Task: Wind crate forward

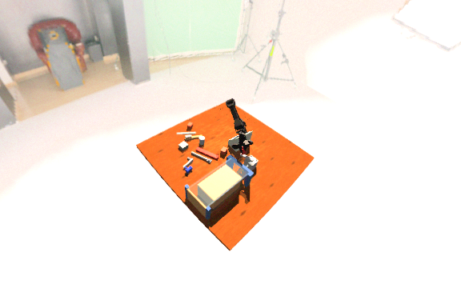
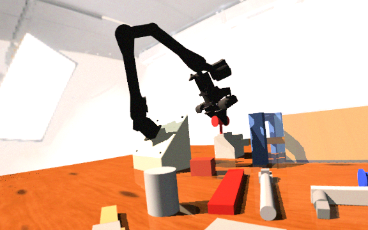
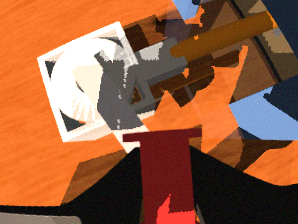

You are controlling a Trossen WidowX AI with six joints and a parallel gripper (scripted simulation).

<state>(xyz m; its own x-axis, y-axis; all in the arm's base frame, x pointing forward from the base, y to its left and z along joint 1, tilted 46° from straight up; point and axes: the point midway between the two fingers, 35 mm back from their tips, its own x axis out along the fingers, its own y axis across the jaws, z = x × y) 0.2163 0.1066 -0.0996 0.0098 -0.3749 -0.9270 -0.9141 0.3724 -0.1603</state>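
My gripper tip is 13 cm short of the frame, 8 cm to the right of it and 3 cm above it. The rest, counted from my gripper tip: winch (10 cm below, 7 cm to the left, 4 cm behind); then red knob (2 cm to the right, 1 cm behind); then red bar (29 cm to the right, 15 cm ahead, 13 cm below).
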